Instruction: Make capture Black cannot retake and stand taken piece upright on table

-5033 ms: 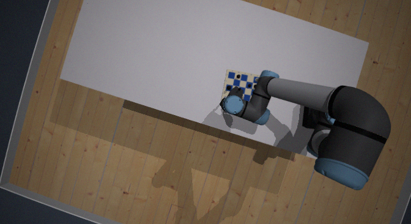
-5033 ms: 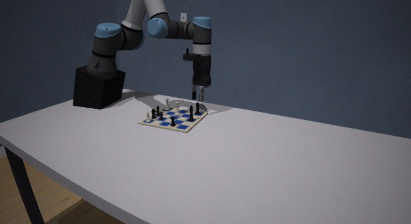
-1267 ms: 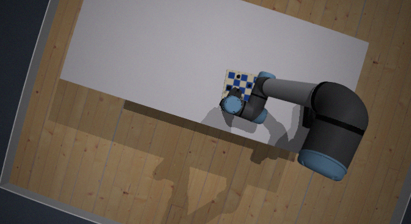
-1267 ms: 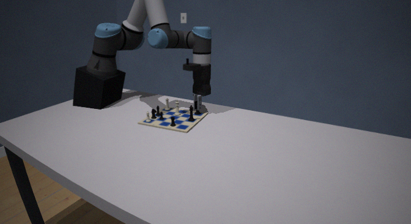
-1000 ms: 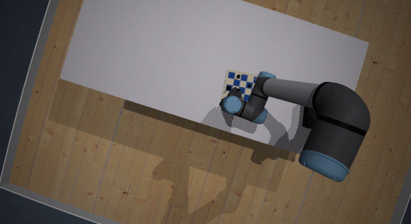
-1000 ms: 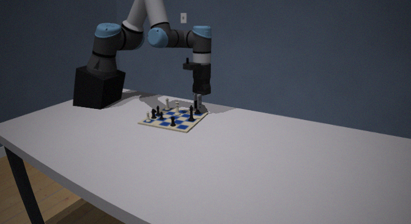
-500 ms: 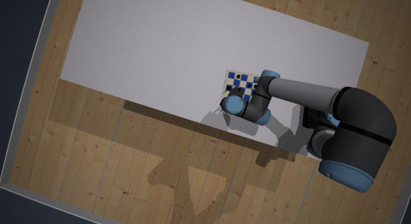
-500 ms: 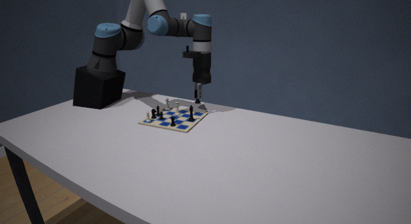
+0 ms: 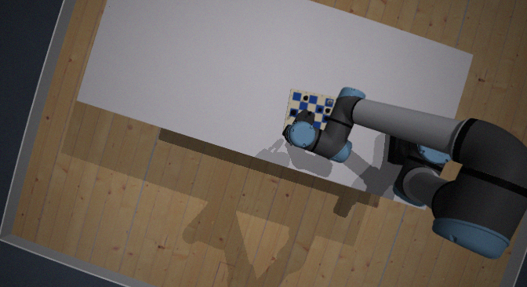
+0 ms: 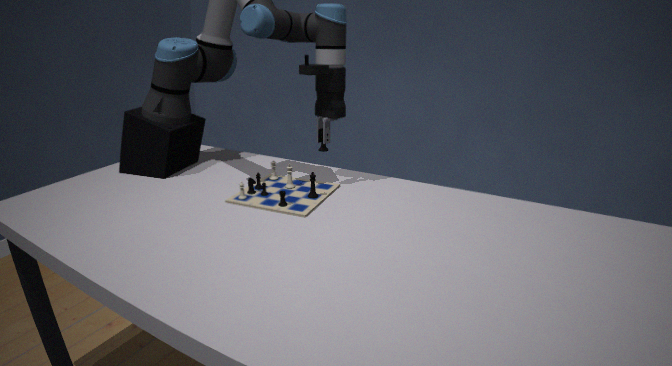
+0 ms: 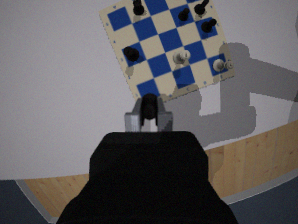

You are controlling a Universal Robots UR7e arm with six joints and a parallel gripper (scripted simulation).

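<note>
The tall black piece lies 30 mm ahead of my hand, 70 mm to the right of it and 100 mm below it. Round my hand: white piece (140 mm behind, 50 mm to the right, 110 mm below); then blue-and-cream chessboard (40 mm behind, 100 mm to the right, 140 mm below); then black chess piece (10 mm below).
</note>
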